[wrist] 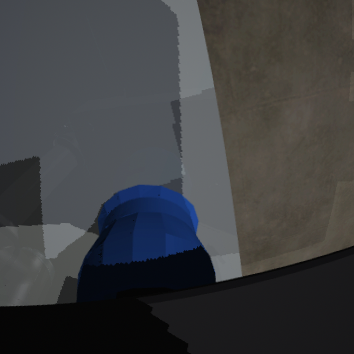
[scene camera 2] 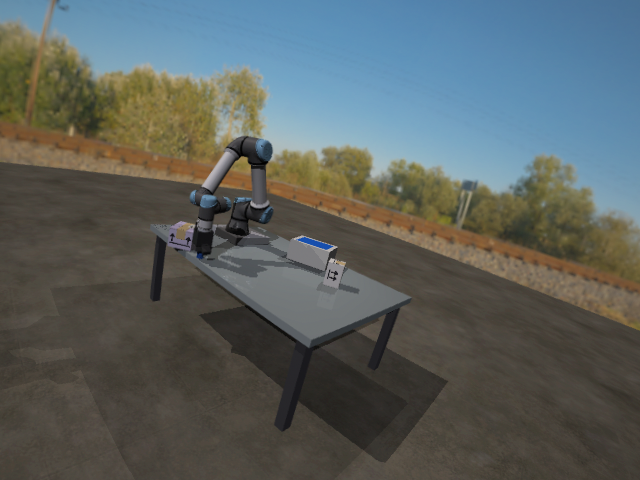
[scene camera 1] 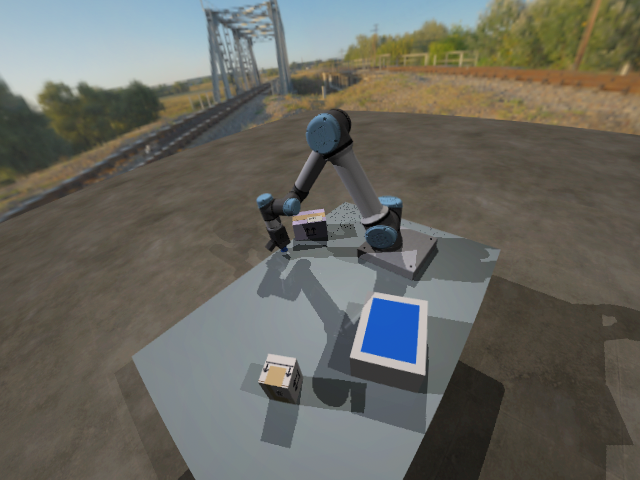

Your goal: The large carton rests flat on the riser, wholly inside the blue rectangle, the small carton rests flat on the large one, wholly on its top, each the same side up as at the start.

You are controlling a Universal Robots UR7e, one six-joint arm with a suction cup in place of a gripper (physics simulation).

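The large carton (scene camera 1: pixel 310 227) (scene camera 2: pixel 181 238), lilac with tan tape and arrows pointing up, stands upright at the table's far left end. The small carton (scene camera 1: pixel 279 379) (scene camera 2: pixel 333 274), white with tan tape, stands upright on the near part of the table. The blue rectangle (scene camera 1: pixel 391 330) (scene camera 2: pixel 315 242) lies on top of the white riser (scene camera 1: pixel 392 375) (scene camera 2: pixel 305 254) and bears no carton. My gripper (scene camera 1: pixel 283 250) (scene camera 2: pixel 200 255) is shut, with nothing on its blue cup (wrist: pixel 147 215). It is low over the table beside the large carton, near the edge. Whether the cup touches the table cannot be told.
The arm's base plate (scene camera 1: pixel 413 253) (scene camera 2: pixel 250 239) stands right of the large carton in scene camera 1. The grey table (scene camera 1: pixel 206 335) (scene camera 2: pixel 289 304) ends close to the cup; its edge and the brown ground (wrist: pixel 290 125) show in the wrist view.
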